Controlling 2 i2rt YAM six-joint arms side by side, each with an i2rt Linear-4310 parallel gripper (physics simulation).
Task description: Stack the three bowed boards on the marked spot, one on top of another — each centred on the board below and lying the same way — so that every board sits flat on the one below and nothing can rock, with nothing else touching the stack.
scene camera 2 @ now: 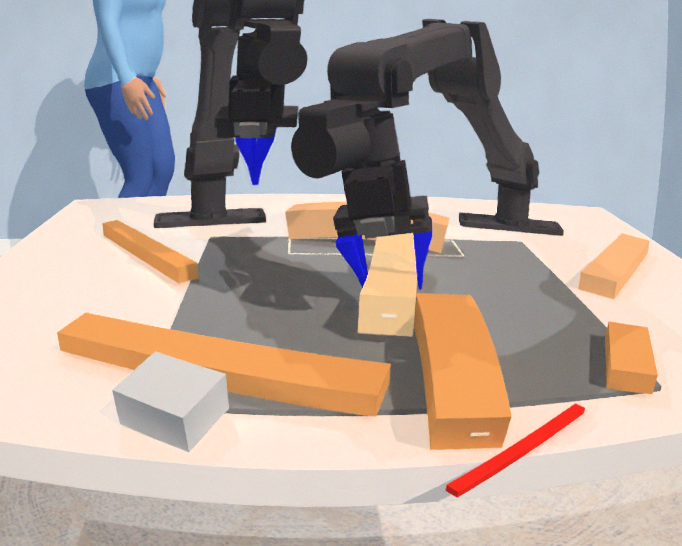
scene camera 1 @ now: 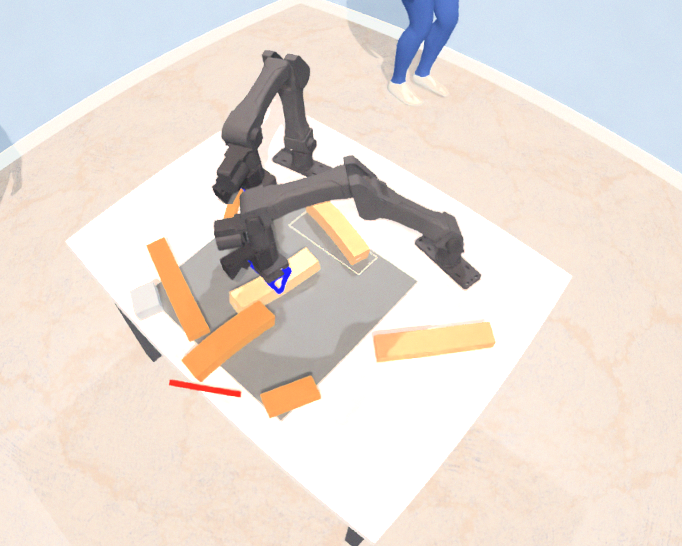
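Where they show: left gripper, fingertip midpoint: [scene camera 1: 274,286]; right gripper, fingertip midpoint: [scene camera 2: 255,183]; left arm's base, origin of the base link: [scene camera 2: 511,226] [scene camera 1: 447,260]; right arm's base, origin of the base link: [scene camera 2: 208,220] [scene camera 1: 303,165].
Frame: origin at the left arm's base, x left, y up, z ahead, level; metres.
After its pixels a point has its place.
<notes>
A pale yellow board [scene camera 1: 304,268] @(x -0.180, y 0.050, z 0.338 m) [scene camera 2: 387,312] @(x -0.203, y 0.039, z 0.529 m) lies over the grey mat. My left gripper [scene camera 1: 265,277] @(x -0.201, y 0.020, z 0.417 m) [scene camera 2: 392,287] @(x -0.201, y 0.020, z 0.417 m) is shut on it, one blue finger at each long side. A light orange bowed board [scene camera 1: 339,232] @(x -0.214, y 0.057, z 0.201 m) [scene camera 2: 315,220] @(x -0.326, y 0.038, z 0.201 m) lies on the marked outline [scene camera 1: 324,250] @(x -0.223, y 0.005, z 0.243 m) [scene camera 2: 318,254] @(x -0.312, y 0.006, z 0.261 m), arched side up; the left arm hides its middle in scene camera 2. A darker orange bowed board [scene camera 1: 230,341] @(x -0.119, y 0.049, z 0.595 m) [scene camera 2: 466,369] @(x -0.131, y 0.045, z 0.652 m) lies near the pale board's near end, partly off the mat. My right gripper [scene camera 2: 255,182] @(x -0.387, y 0.117, z 0.324 m) is shut and empty, high over the table's back left in scene camera 2.
Around the mat lie a long orange board [scene camera 1: 176,287] @(x -0.348, y 0.027, z 0.624 m) [scene camera 2: 227,355] @(x -0.338, y 0.027, z 0.627 m), a thinner orange board [scene camera 1: 232,205] @(x -0.500, y 0.026, z 0.360 m) [scene camera 2: 149,250] @(x -0.537, y 0.025, z 0.346 m), a light orange board [scene camera 1: 435,341] @(x 0.163, y 0.026, z 0.212 m) [scene camera 2: 614,264] @(x 0.131, y 0.026, z 0.265 m), a short orange block [scene camera 1: 290,396] @(x 0.066, y 0.028, z 0.560 m) [scene camera 2: 628,355] @(x 0.052, y 0.028, z 0.580 m) and a grey block [scene camera 1: 146,298] @(x -0.358, y 0.041, z 0.707 m) [scene camera 2: 170,392] @(x -0.358, y 0.039, z 0.724 m). A red bar [scene camera 1: 204,388] @(x -0.075, y 0.006, z 0.705 m) [scene camera 2: 514,450] @(x -0.088, y 0.006, z 0.716 m) is at the table's edge.
</notes>
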